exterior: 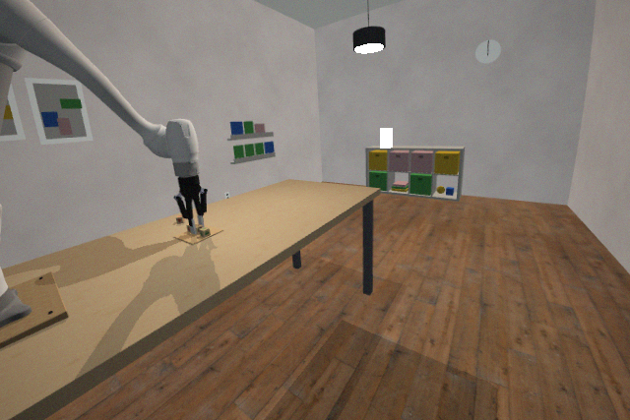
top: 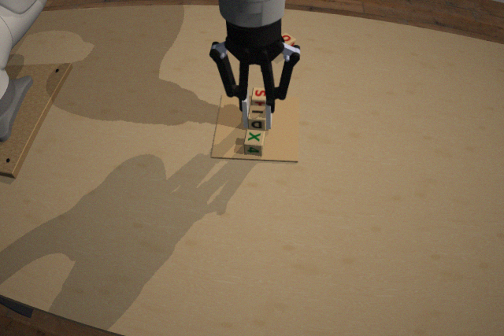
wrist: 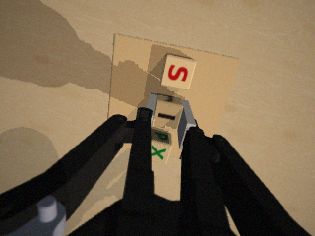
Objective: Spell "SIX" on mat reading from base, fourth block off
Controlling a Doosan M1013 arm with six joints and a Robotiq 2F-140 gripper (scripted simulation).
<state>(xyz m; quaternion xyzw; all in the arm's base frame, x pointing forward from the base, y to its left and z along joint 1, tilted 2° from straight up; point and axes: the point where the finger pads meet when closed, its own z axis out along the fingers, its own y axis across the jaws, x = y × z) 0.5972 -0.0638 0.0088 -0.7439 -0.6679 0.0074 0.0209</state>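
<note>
The I block is 20 mm below my hand. Round my hand: tan mat (40 mm below); S block (40 mm to the left, 20 mm below, 10 mm ahead); letter block (50 mm to the right, 20 mm below, 10 mm behind).
</note>
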